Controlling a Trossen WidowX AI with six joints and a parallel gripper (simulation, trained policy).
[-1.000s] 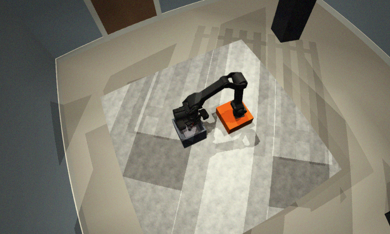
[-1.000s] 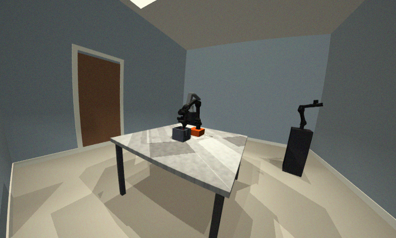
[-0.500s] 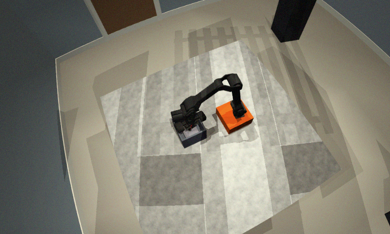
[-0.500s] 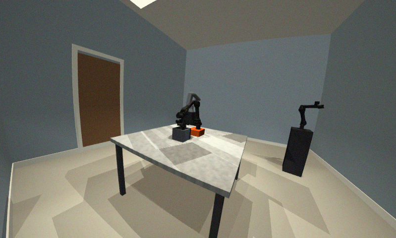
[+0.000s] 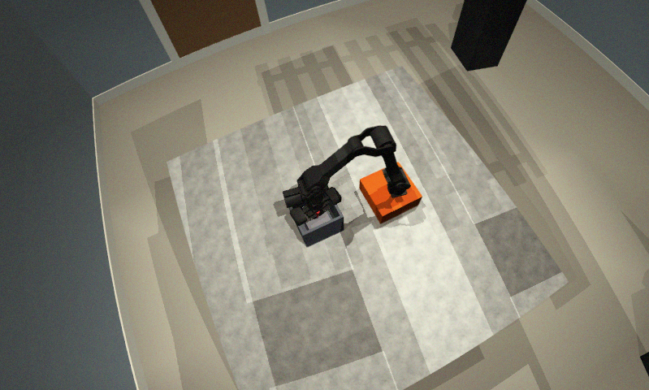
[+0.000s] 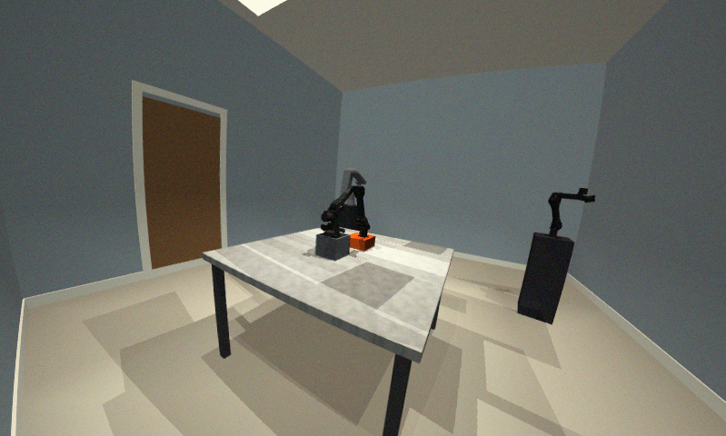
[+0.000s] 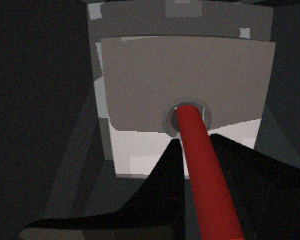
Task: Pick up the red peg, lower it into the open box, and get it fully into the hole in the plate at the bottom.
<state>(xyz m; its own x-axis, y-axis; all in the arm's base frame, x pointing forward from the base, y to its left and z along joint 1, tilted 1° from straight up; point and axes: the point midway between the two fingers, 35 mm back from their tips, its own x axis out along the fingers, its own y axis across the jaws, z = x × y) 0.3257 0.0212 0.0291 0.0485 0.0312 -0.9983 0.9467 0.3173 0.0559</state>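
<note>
My gripper tip is now 10 mm to the left of the red peg and 10 mm below it. From my gripper tip the other things lie so: pale plate 10 mm to the right, 20 mm below.
</note>
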